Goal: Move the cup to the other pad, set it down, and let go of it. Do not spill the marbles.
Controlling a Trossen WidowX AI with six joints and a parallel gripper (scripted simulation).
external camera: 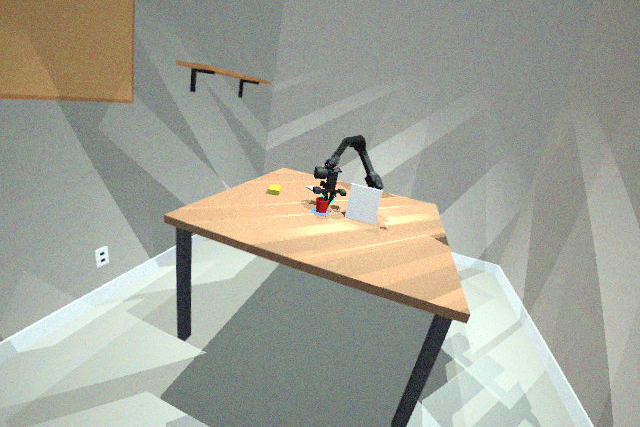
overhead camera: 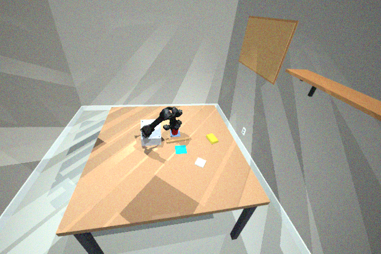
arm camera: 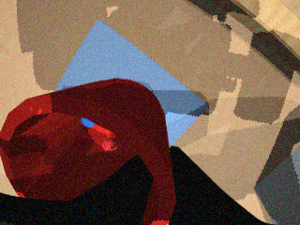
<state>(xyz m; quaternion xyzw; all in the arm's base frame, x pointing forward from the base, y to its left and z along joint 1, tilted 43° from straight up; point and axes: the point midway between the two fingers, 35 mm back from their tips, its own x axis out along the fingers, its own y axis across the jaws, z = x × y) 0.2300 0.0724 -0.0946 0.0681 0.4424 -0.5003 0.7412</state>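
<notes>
Right now my gripper tip is 4 cm short of the blue marble, 3 cm to the right of it and 2 cm above it. Also, from my gripper tip: cyan pad 8 cm ahead, 20 cm to the right, 5 cm below; then red cup 2 cm ahead, 2 cm to the left; then pale blue pad 3 cm ahead, 2 cm to the left, 5 cm below.
</notes>
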